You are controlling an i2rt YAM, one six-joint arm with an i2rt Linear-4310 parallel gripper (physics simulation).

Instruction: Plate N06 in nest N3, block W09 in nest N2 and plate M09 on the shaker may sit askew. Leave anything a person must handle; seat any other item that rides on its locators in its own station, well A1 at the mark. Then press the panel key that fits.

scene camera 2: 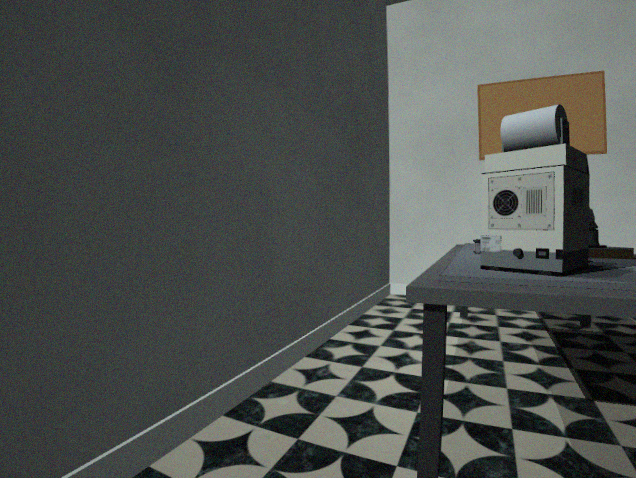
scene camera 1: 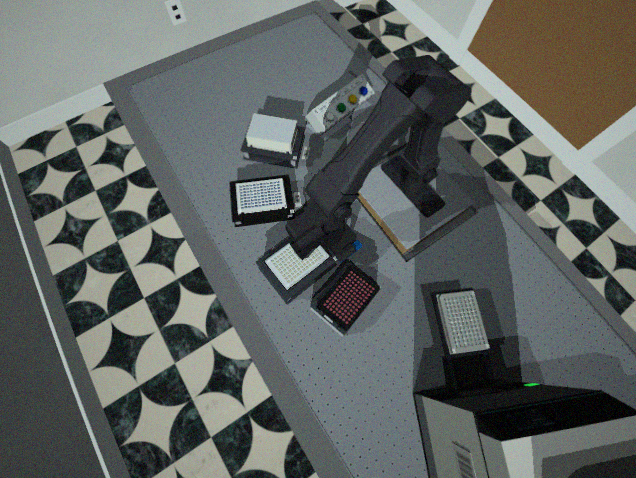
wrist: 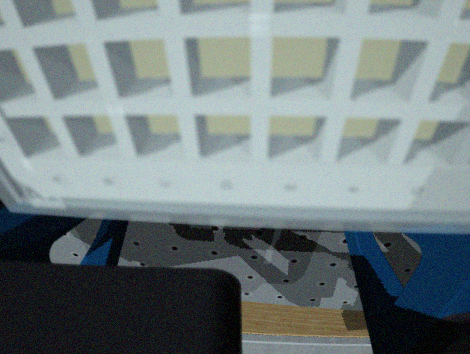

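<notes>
My gripper (scene camera 1: 326,248) (wrist: 235,253) is open and empty. It hangs low over the near edge of a white well plate (scene camera 1: 292,267) (wrist: 233,182) with pale yellow wells, which lies in a dark nest (scene camera 1: 284,293). In the wrist view the plate's rim fills the upper frame and my blue fingertips show at both sides below it. A white block (scene camera 1: 273,133) sits on a nest at the back. A plate with bluish wells (scene camera 1: 261,195) lies in a black nest (scene camera 1: 235,209). A grey plate (scene camera 1: 462,322) rides on the shaker (scene camera 1: 473,370). The key panel (scene camera 1: 326,113) carries green, yellow and blue keys.
A black plate with red wells (scene camera 1: 345,295) lies right beside the white plate's nest. The arm's base stands on a wood-edged board (scene camera 1: 382,223) (wrist: 297,319). A large instrument (scene camera 1: 496,427) stands at the near right.
</notes>
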